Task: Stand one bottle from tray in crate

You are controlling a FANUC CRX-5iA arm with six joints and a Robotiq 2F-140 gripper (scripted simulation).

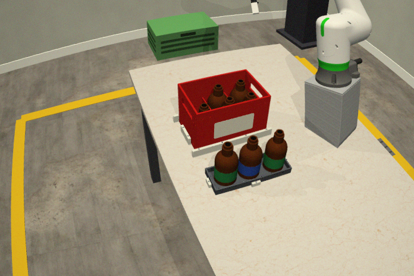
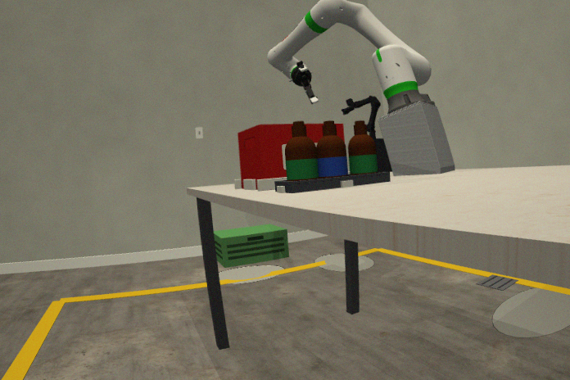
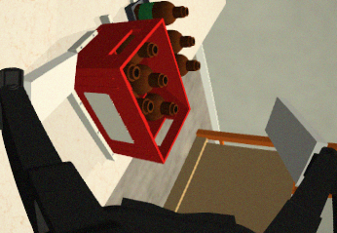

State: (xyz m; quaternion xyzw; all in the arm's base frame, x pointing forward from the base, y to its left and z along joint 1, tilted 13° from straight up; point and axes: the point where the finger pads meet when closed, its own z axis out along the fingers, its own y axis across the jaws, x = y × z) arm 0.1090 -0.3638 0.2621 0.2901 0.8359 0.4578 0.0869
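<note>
The glass bottle lies 49 cm to the left of my hand, 30 cm below it and 30 cm ahead of it. The rest, counted from my hand: grey tray (50 cm to the left, 37 cm below, 30 cm ahead); then red crate (30 cm below, 27 cm ahead, 25 cm to the left).
</note>
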